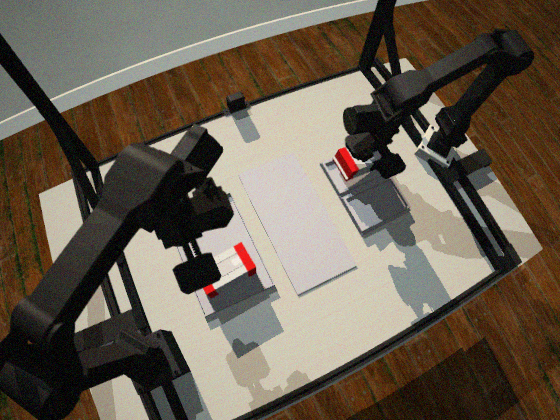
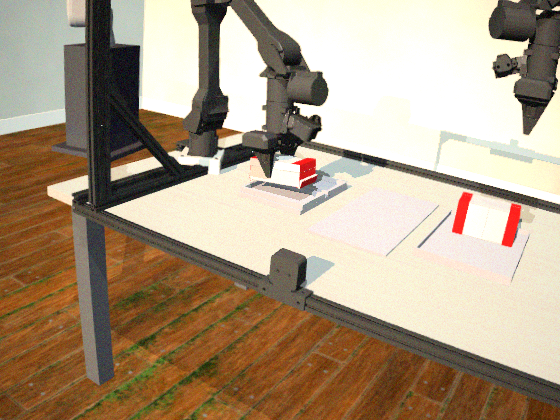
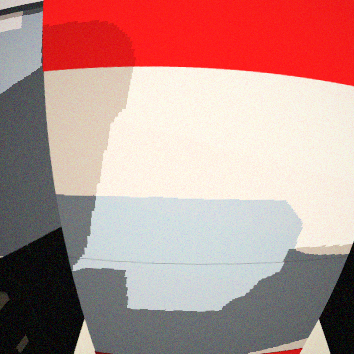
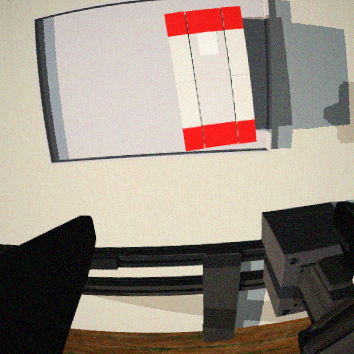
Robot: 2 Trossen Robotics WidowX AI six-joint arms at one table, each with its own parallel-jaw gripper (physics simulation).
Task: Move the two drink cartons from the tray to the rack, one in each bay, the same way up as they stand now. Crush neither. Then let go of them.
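Frame: origin at the left arm's base, x ahead, y left, z up, level; millimetres.
Seen in the pictures: left gripper, fingertip midpoint: (image 2: 277,174) (image 3: 203,225); right gripper, fingertip midpoint: (image 1: 189,247) (image 2: 529,130) (image 4: 218,222); left arm's base at its link origin: (image 1: 439,144) (image 2: 201,153); right arm's base at its link origin: (image 1: 149,362) (image 4: 319,281).
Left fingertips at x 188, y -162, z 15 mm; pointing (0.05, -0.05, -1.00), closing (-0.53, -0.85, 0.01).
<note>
Pixels of each thing's middle, then the offset from my left fingertips to it. "spot": a spot on its surface instead. Level surfaces: height alone.
- white drink carton with red ends, body centre: (image 3: 209,208) (image 2: 282,169) (image 1: 361,158) 12 mm up, 10 mm ahead, 6 mm right
- grey rack at the middle of its body: (image 3: 80,149) (image 2: 295,188) (image 1: 365,186) 41 mm down, 43 mm ahead, 38 mm left
- second carton at the middle of its body: (image 4: 208,76) (image 2: 486,218) (image 1: 225,271) 11 mm down, 424 mm ahead, 126 mm right
- grey tray at the middle of its body: (image 4: 150,76) (image 2: 476,242) (image 1: 217,251) 43 mm down, 393 mm ahead, 175 mm right
- pale flat mat at its surface level: 47 mm down
- small dark block at a spot on its surface: (image 2: 287,268) (image 1: 232,97) spot: 12 mm down, 24 mm ahead, 399 mm right
My left gripper (image 1: 374,156) (image 2: 274,164) is shut on a white drink carton with red ends (image 1: 346,162) (image 2: 288,171) (image 3: 228,133). It holds the carton lying flat and very low at the far bay of the grey rack (image 1: 378,210) (image 2: 316,196). I cannot tell whether the carton touches the rack. The rack's near bay is empty. The second carton (image 1: 232,264) (image 4: 211,77) (image 2: 463,212) lies flat in the grey tray (image 1: 224,237) (image 4: 116,88) (image 2: 457,250). My right gripper (image 1: 195,254) is open and empty, above the tray's outer side.
A pale flat mat (image 1: 297,225) (image 2: 374,218) lies between the tray and the rack. A small dark block (image 1: 236,101) (image 2: 287,268) sits on the table's edge rail. Black frame posts (image 1: 378,37) (image 2: 99,104) stand by the left arm's base.
</note>
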